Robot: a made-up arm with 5 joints.
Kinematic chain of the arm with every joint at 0, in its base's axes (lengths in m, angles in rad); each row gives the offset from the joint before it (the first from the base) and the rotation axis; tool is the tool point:
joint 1: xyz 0 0 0.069 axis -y
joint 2: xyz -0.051 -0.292 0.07 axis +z
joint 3: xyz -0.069 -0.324 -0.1 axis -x
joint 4: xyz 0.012 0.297 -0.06 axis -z
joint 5: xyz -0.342 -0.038 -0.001 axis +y
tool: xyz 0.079 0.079 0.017
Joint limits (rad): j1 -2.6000..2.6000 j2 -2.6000..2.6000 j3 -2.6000..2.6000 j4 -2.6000..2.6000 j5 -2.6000..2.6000
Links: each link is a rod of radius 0.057 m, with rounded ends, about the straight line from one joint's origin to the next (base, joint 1, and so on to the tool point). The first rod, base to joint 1, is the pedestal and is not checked.
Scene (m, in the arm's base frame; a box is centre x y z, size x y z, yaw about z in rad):
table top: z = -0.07
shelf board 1: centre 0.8 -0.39 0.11 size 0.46 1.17 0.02 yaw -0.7
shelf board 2: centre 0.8 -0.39 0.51 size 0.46 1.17 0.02 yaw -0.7
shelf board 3: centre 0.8 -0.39 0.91 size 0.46 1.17 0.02 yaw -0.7
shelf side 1: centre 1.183 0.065 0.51 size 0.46 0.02 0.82 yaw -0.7
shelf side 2: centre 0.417 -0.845 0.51 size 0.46 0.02 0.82 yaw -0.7
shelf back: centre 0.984 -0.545 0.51 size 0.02 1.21 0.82 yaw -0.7
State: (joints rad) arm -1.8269 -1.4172 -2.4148 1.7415 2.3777
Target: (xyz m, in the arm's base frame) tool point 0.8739 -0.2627 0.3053
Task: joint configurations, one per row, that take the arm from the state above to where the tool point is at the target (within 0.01 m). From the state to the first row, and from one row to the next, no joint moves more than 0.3 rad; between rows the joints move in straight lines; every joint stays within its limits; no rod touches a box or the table.
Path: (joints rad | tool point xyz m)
1: -1.5606 -1.5073 -2.1872 1.6390 2.2711 | 0.5892 -0.3402 0.7294
2: -1.2944 -1.5974 -1.9596 1.5364 2.1646 | 0.4804 -0.2512 0.7274
3: -1.0281 -1.6875 -1.7320 1.4339 2.0580 | 0.3810 -0.1922 0.6897
4: -1.2946 -1.6961 -1.6714 1.1984 2.1061 | 0.5337 -0.1090 0.5142
5: -1.5612 -1.7048 -1.6109 0.9629 2.1541 | 0.5979 -0.0302 0.3053
6: -1.7632 -1.6748 -1.8147 1.1782 2.2287 | 0.7055 -0.0929 0.3246
7: -1.9652 -1.6448 -2.0185 1.3935 2.3032 | 0.7999 -0.1712 0.3251
8: -2.1673 -1.6148 -2.2222 1.6088 2.3777 | 0.8739 -0.2627 0.3053

